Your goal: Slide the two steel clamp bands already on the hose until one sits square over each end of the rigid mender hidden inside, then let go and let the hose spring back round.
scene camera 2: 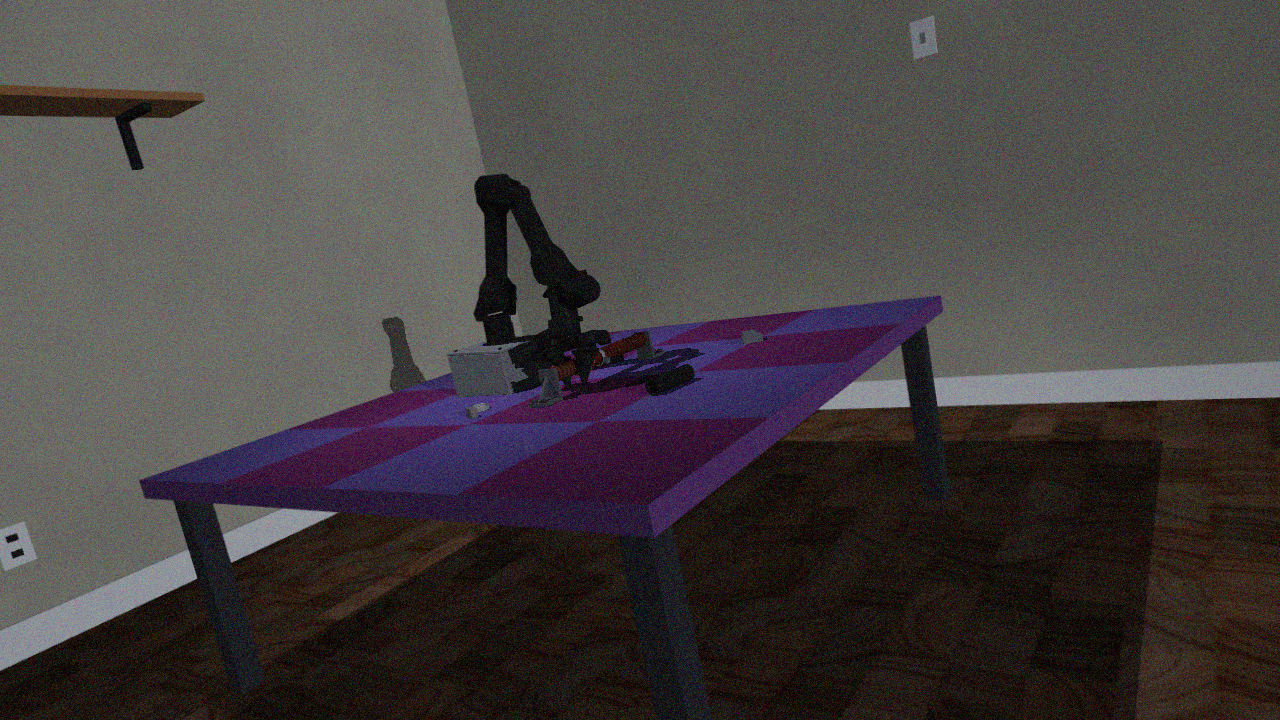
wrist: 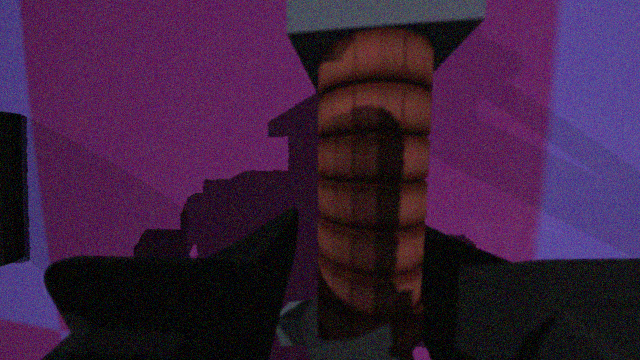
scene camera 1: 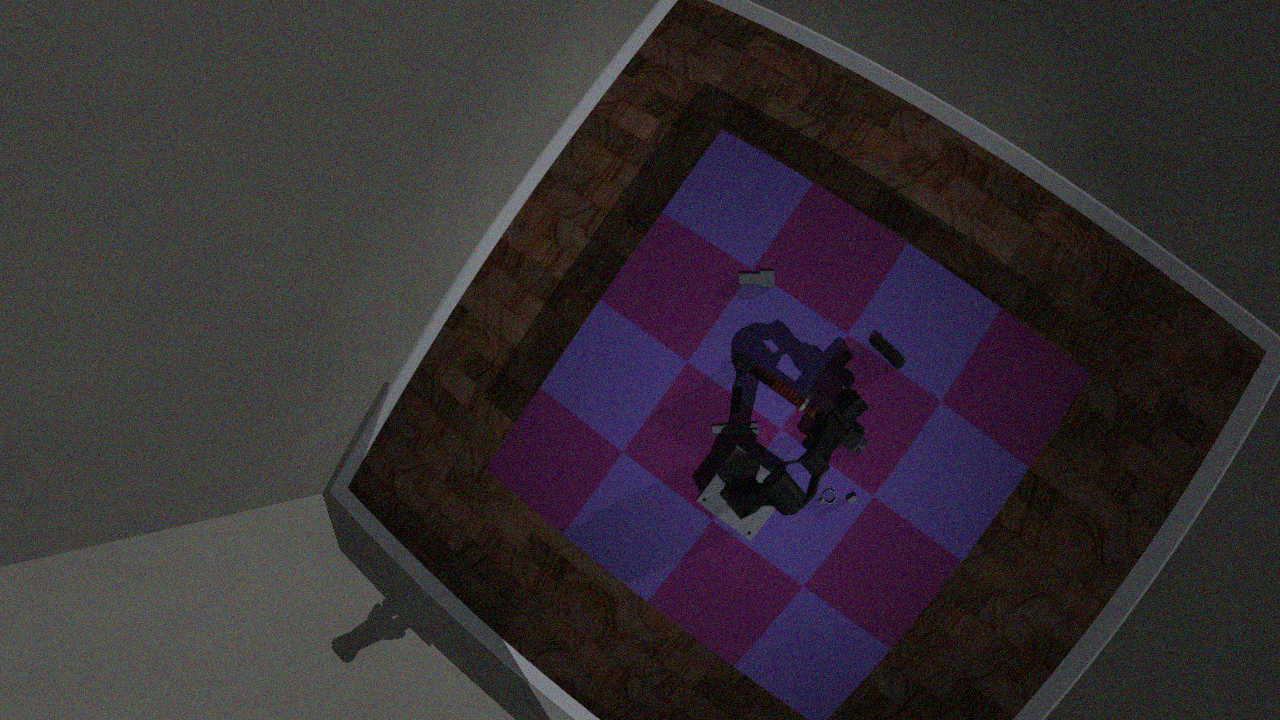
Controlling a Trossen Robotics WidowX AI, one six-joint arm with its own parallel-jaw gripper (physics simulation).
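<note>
A ribbed red-brown hose (wrist: 372, 161) (scene camera 1: 782, 386) (scene camera 2: 622, 349) lies on the purple checked table (scene camera 2: 723, 493) (scene camera 1: 616, 372). In the wrist view it runs straight up the middle. Its far end sits in a grey holder (wrist: 386, 14). One grey steel clamp band (wrist: 291, 318) shows at the bottom edge of the wrist view, partly hidden; I cannot see the other band. My gripper (wrist: 339, 216) (scene camera 1: 812, 423) (scene camera 2: 576, 367) is low over the hose. Its dark fingers stand half closed on either side of the hose, with a narrow gap on the left, and do not squeeze it.
The arm's grey base block (scene camera 2: 480, 372) (scene camera 1: 737, 510) stands just behind the hose. A dark cylinder (scene camera 2: 669, 379) (scene camera 1: 886, 350) lies beside the hose. A small grey block (scene camera 1: 756, 279) (scene camera 2: 752, 336) and a small ring piece (scene camera 1: 829, 495) lie loose on the table.
</note>
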